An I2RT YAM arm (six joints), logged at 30 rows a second.
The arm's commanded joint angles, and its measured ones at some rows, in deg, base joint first. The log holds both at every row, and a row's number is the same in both.
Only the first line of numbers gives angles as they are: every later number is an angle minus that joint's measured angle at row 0.
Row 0, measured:
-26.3 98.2 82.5 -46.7 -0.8 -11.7
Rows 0 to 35, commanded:
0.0 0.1 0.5 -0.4 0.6 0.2
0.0 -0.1 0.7 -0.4 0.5 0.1
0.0 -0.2 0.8 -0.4 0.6 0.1
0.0 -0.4 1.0 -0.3 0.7 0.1
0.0 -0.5 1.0 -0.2 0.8 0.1
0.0 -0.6 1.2 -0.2 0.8 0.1
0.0 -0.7 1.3 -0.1 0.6 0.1
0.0 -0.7 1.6 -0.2 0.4 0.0
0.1 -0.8 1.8 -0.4 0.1 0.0
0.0 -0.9 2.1 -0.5 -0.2 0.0
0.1 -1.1 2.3 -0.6 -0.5 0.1
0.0 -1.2 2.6 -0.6 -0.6 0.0
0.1 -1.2 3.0 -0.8 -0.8 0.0
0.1 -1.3 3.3 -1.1 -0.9 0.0
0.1 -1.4 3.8 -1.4 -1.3 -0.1
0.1 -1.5 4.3 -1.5 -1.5 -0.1
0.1 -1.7 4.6 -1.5 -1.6 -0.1
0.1 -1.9 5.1 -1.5 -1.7 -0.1
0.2 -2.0 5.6 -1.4 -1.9 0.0
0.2 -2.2 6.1 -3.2 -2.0 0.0
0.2 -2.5 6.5 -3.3 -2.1 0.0
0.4 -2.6 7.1 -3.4 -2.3 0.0
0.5 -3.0 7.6 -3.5 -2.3 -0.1
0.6 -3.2 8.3 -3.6 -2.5 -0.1
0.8 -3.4 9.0 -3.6 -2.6 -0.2
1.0 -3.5 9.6 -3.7 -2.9 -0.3
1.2 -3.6 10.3 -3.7 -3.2 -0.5
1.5 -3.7 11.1 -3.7 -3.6 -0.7
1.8 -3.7 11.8 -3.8 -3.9 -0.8
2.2 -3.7 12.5 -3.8 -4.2 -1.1
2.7 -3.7 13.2 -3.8 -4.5 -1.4
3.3 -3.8 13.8 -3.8 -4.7 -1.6
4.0 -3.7 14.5 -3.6 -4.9 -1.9
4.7 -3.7 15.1 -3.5 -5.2 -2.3
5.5 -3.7 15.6 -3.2 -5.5 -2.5
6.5 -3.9 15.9 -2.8 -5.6 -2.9
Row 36, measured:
5.1 -3.5 15.0 -3.0 -4.0 -1.6
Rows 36 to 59, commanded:
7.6 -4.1 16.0 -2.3 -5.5 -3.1
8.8 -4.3 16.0 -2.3 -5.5 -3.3
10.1 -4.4 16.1 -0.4 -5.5 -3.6
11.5 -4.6 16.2 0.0 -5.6 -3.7
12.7 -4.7 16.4 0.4 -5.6 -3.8
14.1 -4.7 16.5 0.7 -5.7 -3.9
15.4 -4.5 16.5 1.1 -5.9 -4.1
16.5 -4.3 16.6 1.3 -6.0 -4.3
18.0 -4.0 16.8 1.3 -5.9 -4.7
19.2 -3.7 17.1 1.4 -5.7 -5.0
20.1 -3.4 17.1 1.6 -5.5 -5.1
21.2 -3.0 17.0 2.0 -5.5 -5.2
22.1 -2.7 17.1 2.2 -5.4 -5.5
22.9 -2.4 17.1 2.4 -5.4 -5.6
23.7 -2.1 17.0 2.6 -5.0 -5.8
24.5 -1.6 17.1 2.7 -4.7 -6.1
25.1 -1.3 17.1 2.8 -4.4 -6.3
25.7 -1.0 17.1 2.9 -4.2 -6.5
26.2 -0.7 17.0 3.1 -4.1 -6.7
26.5 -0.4 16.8 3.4 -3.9 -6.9
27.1 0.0 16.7 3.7 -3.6 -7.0
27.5 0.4 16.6 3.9 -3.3 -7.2
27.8 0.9 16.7 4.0 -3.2 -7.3
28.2 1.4 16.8 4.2 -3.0 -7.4
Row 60, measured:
27.5 0.6 16.7 2.5 -3.7 -6.4
